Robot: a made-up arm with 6 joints. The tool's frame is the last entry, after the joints. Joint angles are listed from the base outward.
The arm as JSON. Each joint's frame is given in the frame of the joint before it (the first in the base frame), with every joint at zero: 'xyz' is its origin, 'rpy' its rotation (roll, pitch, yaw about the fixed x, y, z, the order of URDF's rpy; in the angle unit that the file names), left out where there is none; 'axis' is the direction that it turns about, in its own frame. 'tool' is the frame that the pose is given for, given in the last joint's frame.
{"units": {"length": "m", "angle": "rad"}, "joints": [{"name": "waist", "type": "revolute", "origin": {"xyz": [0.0, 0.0, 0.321], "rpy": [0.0, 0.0, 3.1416]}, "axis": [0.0, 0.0, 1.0]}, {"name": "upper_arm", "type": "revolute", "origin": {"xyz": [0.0, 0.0, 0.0], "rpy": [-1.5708, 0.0, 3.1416]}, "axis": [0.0, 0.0, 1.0]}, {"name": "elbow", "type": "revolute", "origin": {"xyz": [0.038, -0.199, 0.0]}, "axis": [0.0, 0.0, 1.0]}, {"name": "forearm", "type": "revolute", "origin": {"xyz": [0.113, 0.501, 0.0], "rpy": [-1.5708, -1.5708, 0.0]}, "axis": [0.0, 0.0, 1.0]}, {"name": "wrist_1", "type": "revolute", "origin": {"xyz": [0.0, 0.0, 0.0], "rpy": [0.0, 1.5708, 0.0]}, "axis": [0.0, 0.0, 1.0]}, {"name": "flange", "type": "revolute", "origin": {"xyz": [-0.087, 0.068, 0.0], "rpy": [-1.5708, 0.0, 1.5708]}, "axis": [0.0, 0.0, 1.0]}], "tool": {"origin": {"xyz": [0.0, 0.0, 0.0]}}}
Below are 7 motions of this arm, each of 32 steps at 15 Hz.
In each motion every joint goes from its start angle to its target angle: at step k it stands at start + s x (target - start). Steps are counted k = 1, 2, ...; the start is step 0. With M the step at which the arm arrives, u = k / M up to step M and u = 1 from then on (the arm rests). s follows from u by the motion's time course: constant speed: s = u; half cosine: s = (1 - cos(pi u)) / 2; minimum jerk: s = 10 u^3 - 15 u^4 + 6 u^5.
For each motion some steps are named. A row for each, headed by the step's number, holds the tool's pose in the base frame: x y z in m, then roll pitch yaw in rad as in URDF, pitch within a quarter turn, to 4 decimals.
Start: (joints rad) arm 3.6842 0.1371 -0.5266 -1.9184 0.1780 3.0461
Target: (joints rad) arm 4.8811 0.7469 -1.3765 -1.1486 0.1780 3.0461
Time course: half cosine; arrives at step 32
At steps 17, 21, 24, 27, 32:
17: -0.1421 -0.5068 0.0200 -2.6297 -0.1644 2.7005
21: -0.0337 -0.5688 0.0272 -2.5950 -0.0848 2.7966
24: 0.0452 -0.5939 0.0314 -2.5791 -0.0298 2.8608
27: 0.1076 -0.6044 0.0344 -2.5705 0.0130 2.9100
32: 0.1511 -0.6072 0.0363 -2.5662 0.0427 2.9439

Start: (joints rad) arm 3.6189 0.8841 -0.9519 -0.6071 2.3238 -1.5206
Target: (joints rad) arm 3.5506 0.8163 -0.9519 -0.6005 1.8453 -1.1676
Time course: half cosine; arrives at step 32
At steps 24, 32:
24: -0.2667 -0.0538 -0.1002 -1.3082 0.4116 -0.4643
32: -0.2733 -0.0555 -0.1044 -1.3886 0.4739 -0.4942

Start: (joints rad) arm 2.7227 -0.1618 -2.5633 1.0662 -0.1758 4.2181
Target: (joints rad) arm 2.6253 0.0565 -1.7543 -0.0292 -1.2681 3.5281
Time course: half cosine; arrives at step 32
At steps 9, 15, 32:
9: -0.1381 0.1445 1.0807 0.3062 -0.3347 -1.9009
15: -0.2443 0.1868 1.0145 0.3984 -0.2087 -2.4645
32: -0.4190 0.2344 0.7906 0.0396 0.1736 3.0090

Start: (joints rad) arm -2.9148 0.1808 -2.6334 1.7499 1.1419 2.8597
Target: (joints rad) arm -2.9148 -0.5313 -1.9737 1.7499 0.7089 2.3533
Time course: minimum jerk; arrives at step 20
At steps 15, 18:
15: -0.2123 -0.0590 1.0744 0.1822 0.8392 -1.5676
18: -0.1986 -0.0513 1.0714 0.1465 0.8164 -1.6501

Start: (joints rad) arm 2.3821 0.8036 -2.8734 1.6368 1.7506 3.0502
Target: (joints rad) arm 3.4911 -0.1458 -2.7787 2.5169 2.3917 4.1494
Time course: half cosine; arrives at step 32
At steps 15, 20, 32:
15: -0.3288 -0.0131 0.9985 1.6856 0.5574 0.4418
20: -0.1387 -0.0872 1.0445 1.8975 0.4931 1.0145
32: 0.1006 -0.0312 1.0391 2.2496 0.3225 1.6514

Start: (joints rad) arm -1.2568 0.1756 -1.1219 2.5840 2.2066 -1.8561
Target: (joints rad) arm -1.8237 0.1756 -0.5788 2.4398 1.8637 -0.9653
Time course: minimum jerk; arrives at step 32
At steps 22, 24, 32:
22: -0.0101 -0.5042 0.1351 -0.8550 0.0270 -2.3788
24: -0.0285 -0.4877 0.1146 -0.9047 0.1176 -2.3802
32: -0.0509 -0.4627 0.0879 -0.9647 0.2462 -2.3918

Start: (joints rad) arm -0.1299 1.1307 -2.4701 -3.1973 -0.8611 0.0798
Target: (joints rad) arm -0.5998 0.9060 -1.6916 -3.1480 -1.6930 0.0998
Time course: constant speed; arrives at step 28
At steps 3, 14, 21, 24, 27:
3: 0.6593 -0.1258 0.2366 -3.1187 0.3321 2.9058
14: 0.5566 -0.2160 0.1775 -3.0944 -0.2113 2.6941
21: 0.4856 -0.2562 0.1544 -3.0647 -0.5565 2.5495
24: 0.4553 -0.2698 0.1472 -3.0453 -0.7041 2.4815
27: 0.4255 -0.2814 0.1413 -3.0188 -0.8514 2.4067

